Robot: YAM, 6 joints.
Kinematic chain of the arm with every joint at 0, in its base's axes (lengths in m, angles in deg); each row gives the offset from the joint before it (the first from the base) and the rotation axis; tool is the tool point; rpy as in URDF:
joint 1: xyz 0 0 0.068 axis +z
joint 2: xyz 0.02 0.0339 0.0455 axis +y
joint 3: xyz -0.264 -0.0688 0 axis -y
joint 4: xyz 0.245 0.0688 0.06 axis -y
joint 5: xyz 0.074 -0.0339 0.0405 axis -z
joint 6: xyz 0.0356 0 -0.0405 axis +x
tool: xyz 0 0 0 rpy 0 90 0
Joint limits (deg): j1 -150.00..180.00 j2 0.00..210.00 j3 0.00..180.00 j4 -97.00..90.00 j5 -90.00..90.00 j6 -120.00..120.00
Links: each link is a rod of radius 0.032 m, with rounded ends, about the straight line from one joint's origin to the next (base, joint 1, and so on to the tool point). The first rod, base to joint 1, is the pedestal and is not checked.
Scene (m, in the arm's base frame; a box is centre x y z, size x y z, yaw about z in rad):
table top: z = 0
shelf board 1: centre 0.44 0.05 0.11 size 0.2 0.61 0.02 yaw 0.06
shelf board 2: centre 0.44 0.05 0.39 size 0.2 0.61 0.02 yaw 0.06
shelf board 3: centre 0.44 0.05 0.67 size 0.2 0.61 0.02 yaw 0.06
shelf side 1: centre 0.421 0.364 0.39 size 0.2 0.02 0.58 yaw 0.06
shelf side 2: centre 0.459 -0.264 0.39 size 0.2 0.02 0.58 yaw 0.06
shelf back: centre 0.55 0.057 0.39 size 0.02 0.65 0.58 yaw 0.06
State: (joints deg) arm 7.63 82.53 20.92 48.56 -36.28 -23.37
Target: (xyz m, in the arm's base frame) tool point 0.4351 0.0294 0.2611
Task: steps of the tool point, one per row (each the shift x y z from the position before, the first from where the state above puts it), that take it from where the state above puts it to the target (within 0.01 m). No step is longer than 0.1 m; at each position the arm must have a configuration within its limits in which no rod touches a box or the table.
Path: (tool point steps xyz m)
1: 0.0504 -0.0022 0.0272
2: 0.0481 -0.0051 0.0252
3: 0.0452 -0.0077 0.0230
4: 0.0415 -0.0103 0.0206

